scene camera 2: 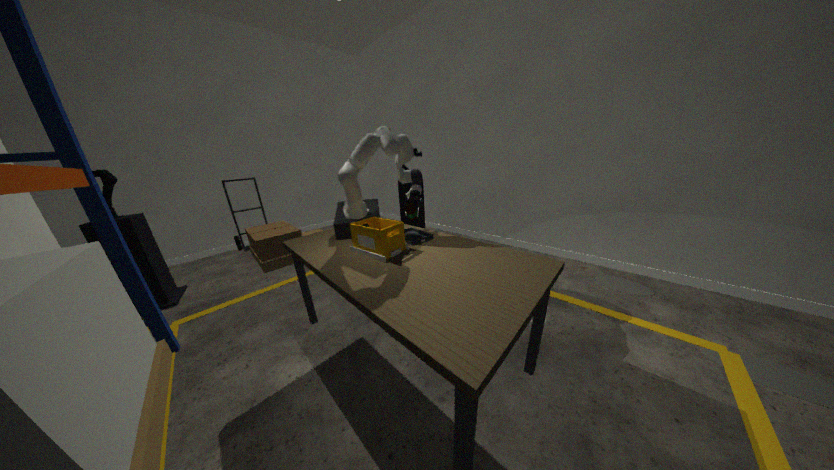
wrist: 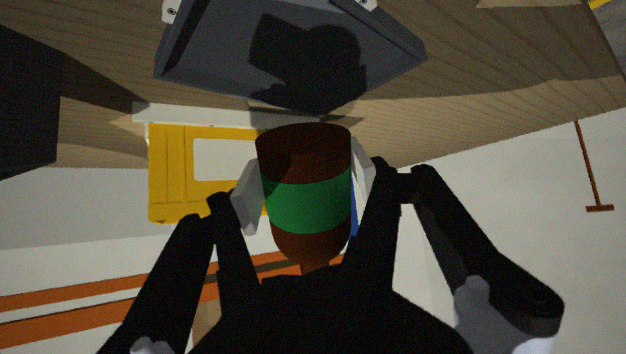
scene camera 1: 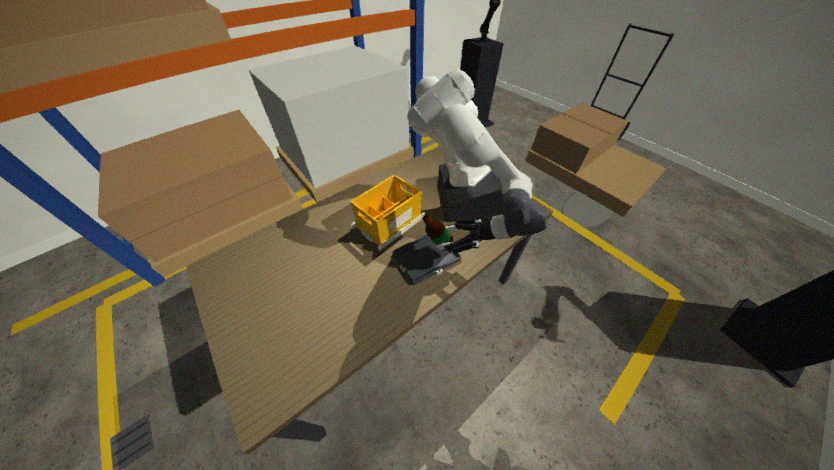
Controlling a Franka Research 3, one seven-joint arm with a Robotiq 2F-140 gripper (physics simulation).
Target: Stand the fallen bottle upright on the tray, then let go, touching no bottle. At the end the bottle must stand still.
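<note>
The brown bottle with a green band (scene camera 1: 435, 228) (scene camera 2: 412, 215) (wrist: 307, 206) is held between the fingers of my gripper (scene camera 1: 451, 237) (wrist: 305, 163), which is shut on it. Its base points down towards the table side and its neck points up, with some tilt in scene camera 1. The dark grey tray (scene camera 1: 426, 263) (scene camera 2: 419, 235) (wrist: 215, 55) lies on the table below and beside the bottle. The bottle appears raised clear of it. A shadow falls on the tray in the wrist view. The exact gap and tilt are hard to tell.
A yellow crate (scene camera 1: 368, 226) (scene camera 2: 388, 240) (wrist: 167, 175) stands on a white base close beside the tray and bottle. The wooden table (scene camera 1: 280, 326) (scene camera 2: 461, 291) carries them, with the arm's dark base block (scene camera 1: 466, 201) at its far end. A loaded rack stands alongside.
</note>
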